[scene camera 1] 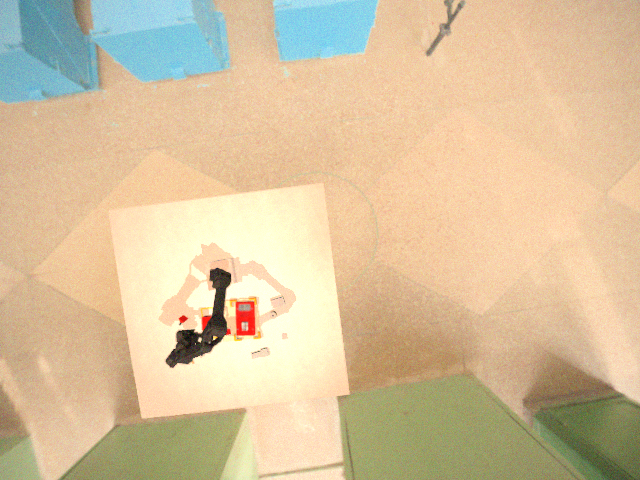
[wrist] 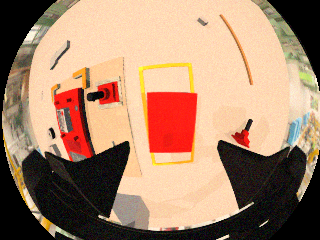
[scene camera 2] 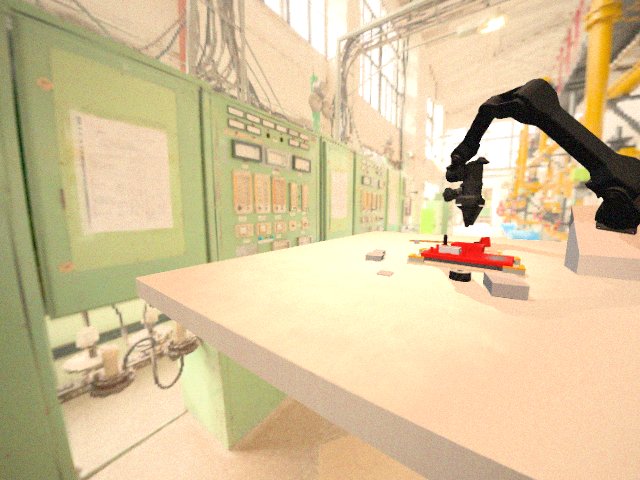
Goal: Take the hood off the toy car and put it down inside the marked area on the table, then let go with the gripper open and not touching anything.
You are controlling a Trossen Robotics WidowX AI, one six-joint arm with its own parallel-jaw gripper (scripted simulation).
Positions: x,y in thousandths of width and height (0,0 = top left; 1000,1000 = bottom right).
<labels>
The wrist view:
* my gripper: 552,610
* red hood: 536,481
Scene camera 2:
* my gripper: 732,472
</labels>
